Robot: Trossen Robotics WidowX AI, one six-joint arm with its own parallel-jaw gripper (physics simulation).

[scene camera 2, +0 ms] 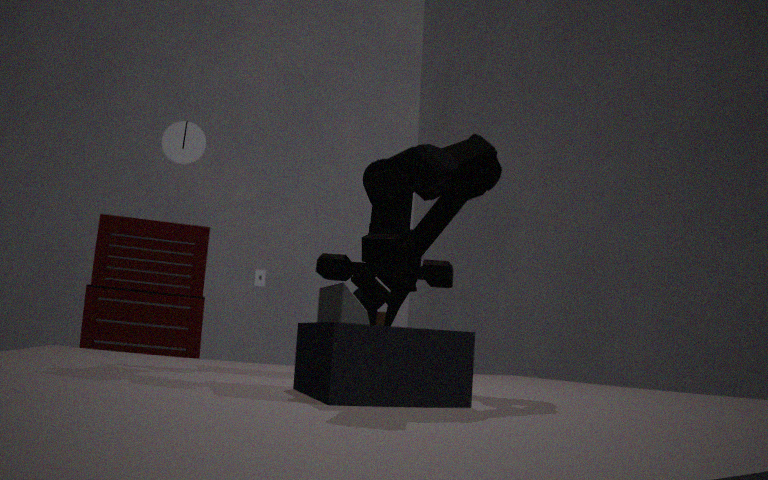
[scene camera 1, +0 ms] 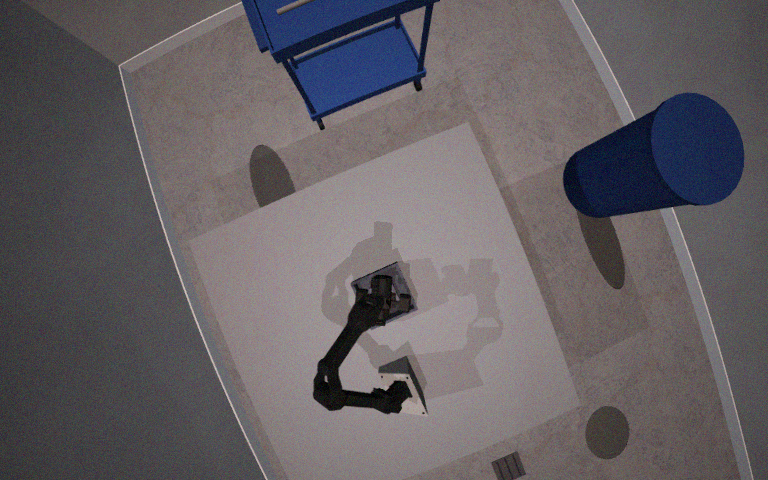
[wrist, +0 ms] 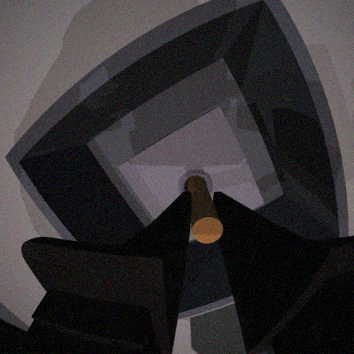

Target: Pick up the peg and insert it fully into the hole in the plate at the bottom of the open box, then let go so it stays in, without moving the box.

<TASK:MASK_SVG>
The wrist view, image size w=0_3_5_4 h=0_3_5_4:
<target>my gripper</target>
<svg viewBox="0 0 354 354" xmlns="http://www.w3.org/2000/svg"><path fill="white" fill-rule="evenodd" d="M214 191L212 201L223 227L218 241L235 302L246 354L273 350L274 354L354 354L354 235L320 240L307 239L259 215L223 192ZM190 191L183 191L151 223L122 243L86 242L46 236L34 237L24 241L21 245L22 256L46 293L32 313L33 321L27 331L0 318L0 354L171 354L190 232Z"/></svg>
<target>dark grey box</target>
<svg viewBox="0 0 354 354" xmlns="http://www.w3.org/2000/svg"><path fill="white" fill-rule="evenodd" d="M218 239L210 243L202 243L195 238L188 241L177 319L234 301ZM281 0L208 0L166 20L135 38L95 66L53 102L25 131L5 155L5 158L36 206L63 239L118 244L128 240L151 223L154 218L117 166L145 147L217 106L220 106L241 148L264 203L252 209L253 211L307 239L320 240L348 236L345 179L332 115L310 54Z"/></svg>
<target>peg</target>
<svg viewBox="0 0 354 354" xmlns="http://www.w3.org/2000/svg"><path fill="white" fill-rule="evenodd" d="M193 175L187 178L188 191L191 193L191 233L197 241L210 243L221 236L223 227L203 178Z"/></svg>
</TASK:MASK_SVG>
